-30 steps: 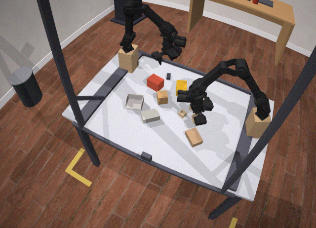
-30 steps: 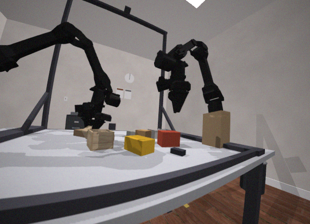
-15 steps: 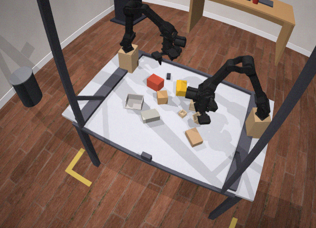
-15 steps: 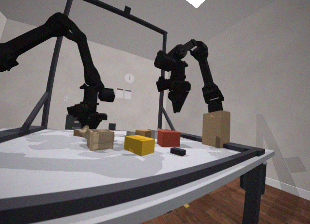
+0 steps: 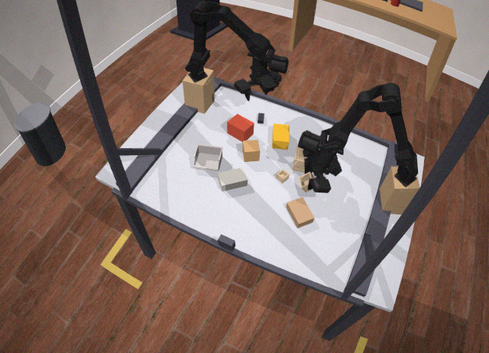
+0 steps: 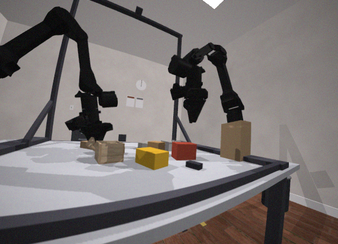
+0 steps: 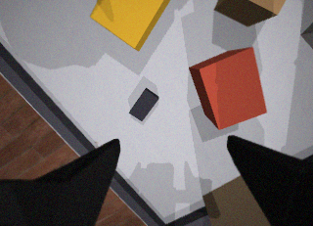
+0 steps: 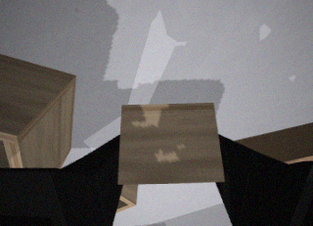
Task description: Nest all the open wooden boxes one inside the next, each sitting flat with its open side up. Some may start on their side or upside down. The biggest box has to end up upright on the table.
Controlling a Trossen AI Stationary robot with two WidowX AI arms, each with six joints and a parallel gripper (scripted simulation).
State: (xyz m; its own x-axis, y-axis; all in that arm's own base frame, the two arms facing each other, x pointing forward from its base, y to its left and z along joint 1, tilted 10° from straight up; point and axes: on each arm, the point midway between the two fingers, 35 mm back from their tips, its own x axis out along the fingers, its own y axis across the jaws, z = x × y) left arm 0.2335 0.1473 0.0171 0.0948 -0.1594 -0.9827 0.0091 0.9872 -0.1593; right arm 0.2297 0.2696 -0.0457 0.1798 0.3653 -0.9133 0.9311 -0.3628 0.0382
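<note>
Now: the flat tan block 120 mm behind my right hand, 30 mm to the right of it and 40 mm below it. The rest, counted from my right hand: red block (80 mm ahead, 360 mm to the left, 30 mm below); tan cube (260 mm to the left, 30 mm below); grey block (140 mm behind, 240 mm to the left, 40 mm below).
</note>
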